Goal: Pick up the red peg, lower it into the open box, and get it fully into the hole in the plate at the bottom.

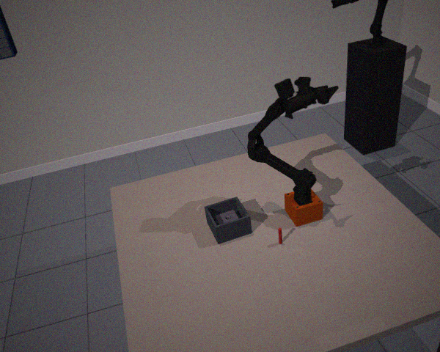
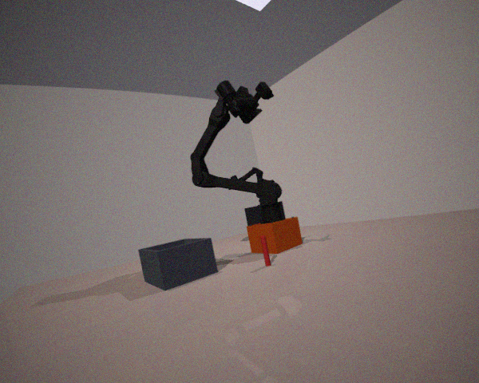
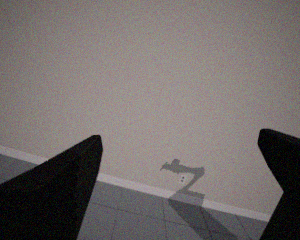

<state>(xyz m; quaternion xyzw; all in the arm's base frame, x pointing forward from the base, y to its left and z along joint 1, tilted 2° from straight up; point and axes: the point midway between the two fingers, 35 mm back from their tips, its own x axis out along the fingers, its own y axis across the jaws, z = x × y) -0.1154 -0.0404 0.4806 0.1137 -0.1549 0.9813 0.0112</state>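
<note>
The red peg is 540 mm below my gripper tip, 320 mm ahead of it and 170 mm to the left of it. Also, from my gripper tip: dark grey box: 550 mm below, 500 mm ahead, 20 mm to the right; grey plate: 530 mm below, 500 mm ahead, 20 mm to the right.
</note>
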